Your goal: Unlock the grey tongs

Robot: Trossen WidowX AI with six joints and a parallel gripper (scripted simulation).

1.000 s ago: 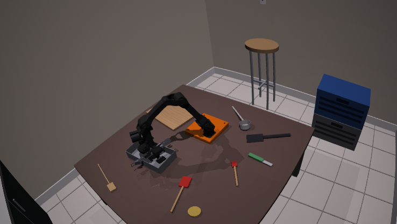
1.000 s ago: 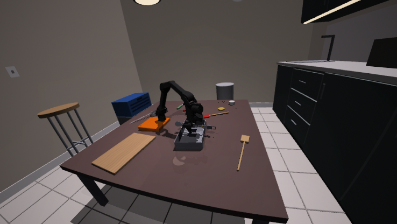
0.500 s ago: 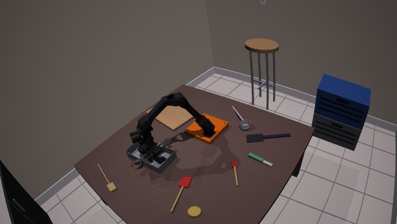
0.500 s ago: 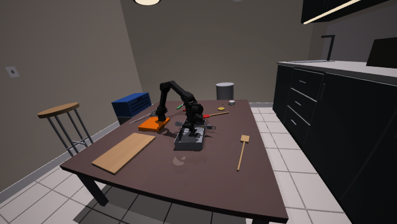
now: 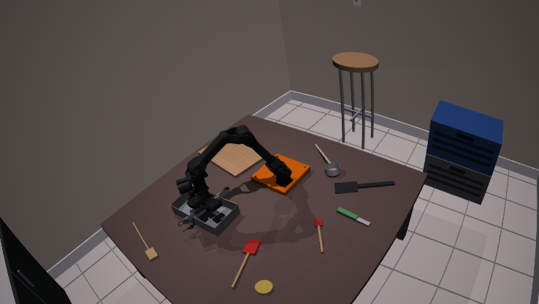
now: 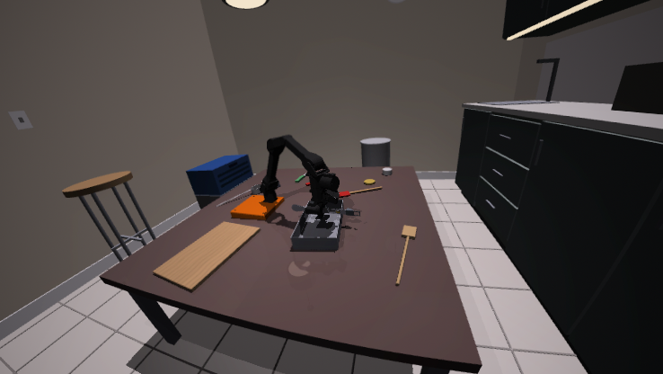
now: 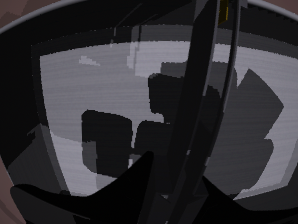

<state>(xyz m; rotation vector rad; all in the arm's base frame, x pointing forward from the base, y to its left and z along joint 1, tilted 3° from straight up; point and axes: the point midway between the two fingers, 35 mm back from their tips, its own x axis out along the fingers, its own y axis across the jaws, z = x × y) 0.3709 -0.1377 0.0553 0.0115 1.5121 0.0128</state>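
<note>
The grey roasting tin is 1 cm ahead of my gripper tip and 3 cm to the right of it. Round my gripper tip: wooden board: 40 cm behind, 28 cm to the right, 2 cm below; black spatula: 58 cm behind, 47 cm to the left, 3 cm below; yellow disc: 14 cm ahead, 49 cm to the left, 2 cm below.
</note>
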